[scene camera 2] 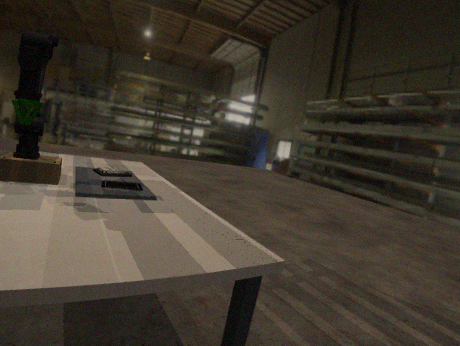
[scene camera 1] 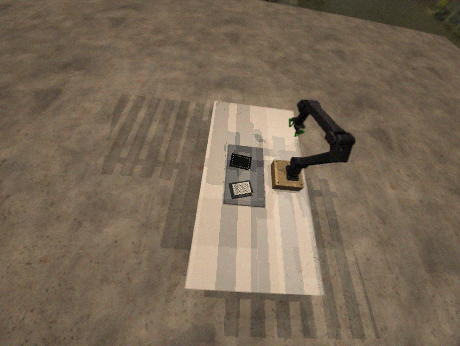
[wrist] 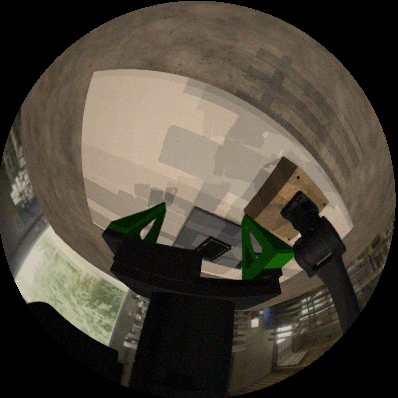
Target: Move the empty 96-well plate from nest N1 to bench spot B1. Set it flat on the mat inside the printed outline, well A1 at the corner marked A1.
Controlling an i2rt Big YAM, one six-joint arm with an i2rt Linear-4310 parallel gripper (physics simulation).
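Frame: origin at the arm's base, x right, y ahead, z up, level; millimetres.
Seen in the pictures: gripper, fingertip midpoint: (scene camera 2: 24, 124) (scene camera 1: 292, 131) (wrist: 204, 212); arm's base, origin of the base link: (scene camera 2: 27, 156) (scene camera 1: 291, 173) (wrist: 299, 208).
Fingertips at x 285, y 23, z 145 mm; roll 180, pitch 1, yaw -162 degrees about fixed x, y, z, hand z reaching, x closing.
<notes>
Offsets run from my fingertips to a thing's top centre. "spot": to the spot under its first point. Level surfaces: height alone.
The pale 96-well plate {dx -425, dy +358, dz -187 mm} (scene camera 1: 242, 188) (scene camera 2: 114, 171) sits in a dark, slightly turned frame on the grey mat {dz -213 mm} (scene camera 1: 258, 172) (scene camera 2: 87, 187) (wrist: 201, 223). In the wrist view the right finger hides most of that area. A black rectangle with a pale dotted border {spot: dx -181, dy +368, dz -211 mm} (scene camera 1: 240, 161) (scene camera 2: 122, 185) (wrist: 214, 248) lies on the same mat, apart from the plate. The labels and the A1 mark are too small to read. My gripper (scene camera 1: 295, 128) (scene camera 2: 26, 120) (wrist: 204, 212) is open and empty, its green fingers wide apart, raised well away from the plate and the mat.
The arm stands on a wooden base block (scene camera 1: 287, 175) (scene camera 2: 31, 169) (wrist: 285, 200) beside the mat, near one long edge of the pale table {dz -226 mm} (scene camera 1: 205, 260) (scene camera 2: 75, 260) (wrist: 125, 110). Striped shadows cross the table. Storage racks stand in the background.
</notes>
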